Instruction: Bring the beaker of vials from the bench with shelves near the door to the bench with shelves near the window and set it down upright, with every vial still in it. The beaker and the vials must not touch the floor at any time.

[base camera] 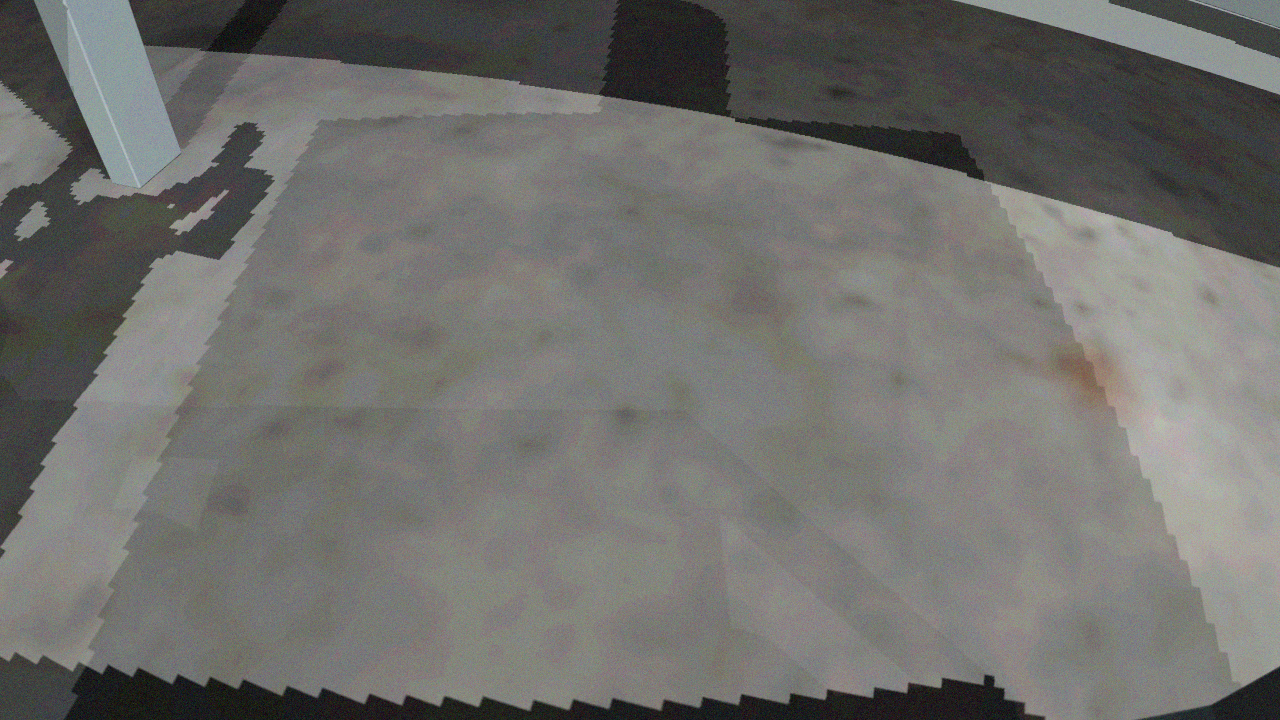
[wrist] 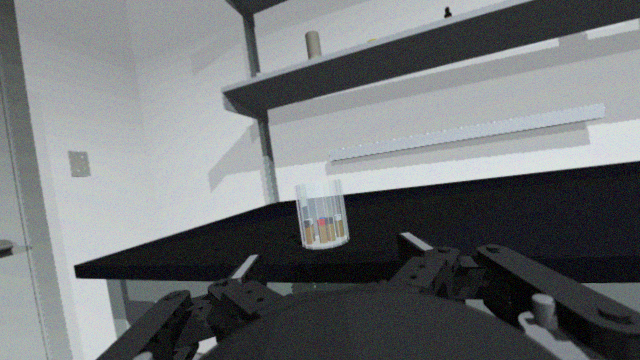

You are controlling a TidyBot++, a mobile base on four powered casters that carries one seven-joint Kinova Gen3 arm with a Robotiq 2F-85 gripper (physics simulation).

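Observation:
A clear glass beaker stands upright on the black bench top near its front edge in the wrist view. Several brown vials stand inside it, with dark, red and white caps. My gripper is open, its fingers wide apart, with nothing between them. It is short of the bench's front edge, and the beaker is beyond it, between the two fingertips as seen from the wrist. The beaker does not show in the base camera view.
A grey shelf runs above the bench and bears a tan cylinder and a small dark item. A shelf post stands behind the beaker. A light rail is on the wall. A pale bench leg stands at the upper left.

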